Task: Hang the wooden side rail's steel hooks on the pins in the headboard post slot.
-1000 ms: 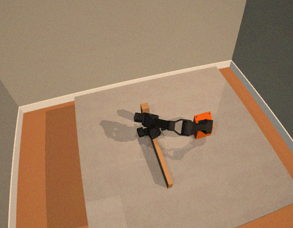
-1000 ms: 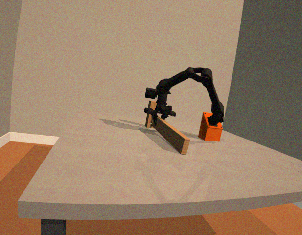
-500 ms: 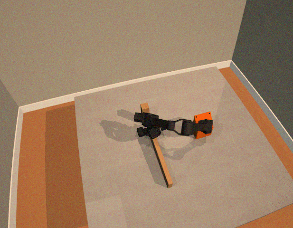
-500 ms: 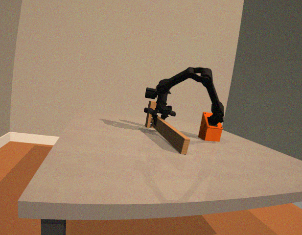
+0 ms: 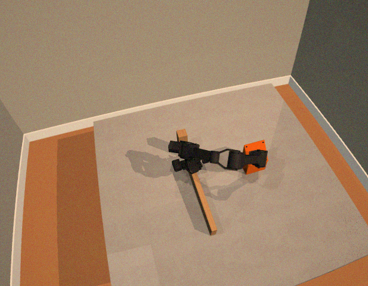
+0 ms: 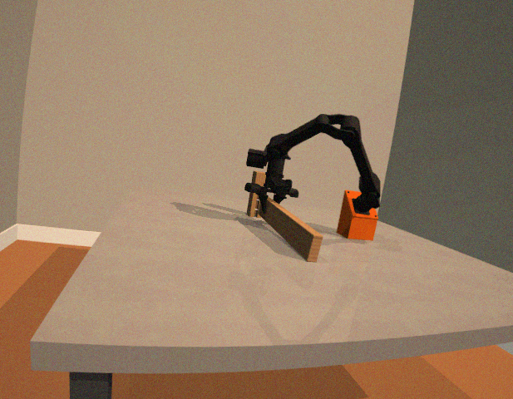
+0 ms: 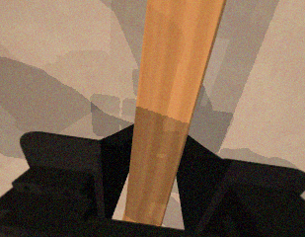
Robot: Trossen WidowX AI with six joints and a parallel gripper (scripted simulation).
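Right now my gripper tip is 10 mm short of the wooden headboard post, 160 mm to the left of it and 40 mm below it.
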